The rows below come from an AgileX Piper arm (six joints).
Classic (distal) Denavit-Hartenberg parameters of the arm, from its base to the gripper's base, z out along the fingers. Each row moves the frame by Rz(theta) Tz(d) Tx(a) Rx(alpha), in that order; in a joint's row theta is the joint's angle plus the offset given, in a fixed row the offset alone. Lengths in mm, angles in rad.
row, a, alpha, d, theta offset
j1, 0, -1.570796, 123, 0
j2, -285.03, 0, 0, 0.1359
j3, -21.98, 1.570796, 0, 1.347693
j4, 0, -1.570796, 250.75, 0
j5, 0, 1.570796, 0, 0
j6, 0, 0, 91, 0
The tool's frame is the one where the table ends.
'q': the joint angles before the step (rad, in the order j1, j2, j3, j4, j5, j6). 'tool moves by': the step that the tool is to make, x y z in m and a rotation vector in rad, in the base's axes. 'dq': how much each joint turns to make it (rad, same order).
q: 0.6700 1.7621 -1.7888 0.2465 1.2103 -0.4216
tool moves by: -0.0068 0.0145 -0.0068 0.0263 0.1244 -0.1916
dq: 0.0451 0.0214 -0.0070 -0.0212 0.0055 0.2714
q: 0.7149 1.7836 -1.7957 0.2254 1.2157 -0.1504
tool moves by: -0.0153 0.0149 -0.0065 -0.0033 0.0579 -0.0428
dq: 0.0580 0.0027 0.0182 -0.0117 0.0008 0.1134
